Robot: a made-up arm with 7 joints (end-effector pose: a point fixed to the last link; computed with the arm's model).
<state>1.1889 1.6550 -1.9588 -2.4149 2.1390 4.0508 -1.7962</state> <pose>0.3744 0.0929 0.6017 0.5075 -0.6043 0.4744</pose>
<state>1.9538 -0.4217 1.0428 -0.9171 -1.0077 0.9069 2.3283</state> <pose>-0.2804 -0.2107 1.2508 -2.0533 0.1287 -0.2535</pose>
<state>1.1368 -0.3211 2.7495 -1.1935 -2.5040 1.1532 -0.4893</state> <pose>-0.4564 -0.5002 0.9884 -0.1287 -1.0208 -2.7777</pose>
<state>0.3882 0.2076 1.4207 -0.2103 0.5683 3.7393 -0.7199</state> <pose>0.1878 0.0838 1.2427 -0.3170 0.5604 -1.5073</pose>
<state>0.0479 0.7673 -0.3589 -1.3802 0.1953 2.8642 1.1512</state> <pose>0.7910 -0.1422 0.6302 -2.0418 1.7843 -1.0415</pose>
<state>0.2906 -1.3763 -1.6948 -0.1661 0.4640 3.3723 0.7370</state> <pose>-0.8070 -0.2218 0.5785 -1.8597 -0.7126 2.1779</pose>
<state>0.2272 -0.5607 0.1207 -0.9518 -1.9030 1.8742 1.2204</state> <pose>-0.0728 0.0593 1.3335 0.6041 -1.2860 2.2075</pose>
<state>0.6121 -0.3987 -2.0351 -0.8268 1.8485 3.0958 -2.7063</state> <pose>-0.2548 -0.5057 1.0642 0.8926 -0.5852 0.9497</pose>
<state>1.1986 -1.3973 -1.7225 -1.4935 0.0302 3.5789 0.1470</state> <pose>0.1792 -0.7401 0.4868 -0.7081 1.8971 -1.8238</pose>
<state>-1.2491 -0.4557 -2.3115 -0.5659 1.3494 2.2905 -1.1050</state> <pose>-0.3199 0.4968 1.1517 0.1299 -1.0300 0.3180</pose>
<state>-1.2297 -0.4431 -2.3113 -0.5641 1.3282 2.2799 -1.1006</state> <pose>-0.3259 0.4814 1.1607 0.1622 -1.0432 0.3199</pose>
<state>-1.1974 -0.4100 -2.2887 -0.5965 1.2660 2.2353 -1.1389</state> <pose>-0.3495 0.4438 1.1754 0.2781 -1.0971 0.3048</pose>
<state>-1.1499 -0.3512 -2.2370 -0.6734 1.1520 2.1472 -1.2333</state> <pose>-0.3918 0.3723 1.1939 0.5167 -1.1854 0.2679</pose>
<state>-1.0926 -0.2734 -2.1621 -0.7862 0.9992 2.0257 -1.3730</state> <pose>-0.4401 0.2650 1.2075 0.8766 -1.2614 0.2164</pose>
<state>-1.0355 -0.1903 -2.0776 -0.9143 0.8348 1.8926 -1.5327</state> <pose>-0.4764 0.1366 1.2064 1.3054 -1.2750 0.1646</pose>
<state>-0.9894 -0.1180 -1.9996 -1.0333 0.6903 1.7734 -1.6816</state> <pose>-0.4924 0.0169 1.1888 1.7100 -1.2188 0.1283</pose>
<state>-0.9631 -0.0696 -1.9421 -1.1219 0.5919 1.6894 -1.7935</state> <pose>-0.4952 -0.0654 1.1652 2.0007 -1.1371 0.1146</pose>
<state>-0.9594 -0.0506 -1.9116 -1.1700 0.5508 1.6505 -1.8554</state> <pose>-0.4971 -0.0995 1.1482 2.1363 -1.0836 0.1190</pose>
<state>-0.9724 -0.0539 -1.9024 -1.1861 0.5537 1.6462 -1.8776</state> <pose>-0.5027 -0.0972 1.1407 2.1515 -1.0712 0.1312</pose>
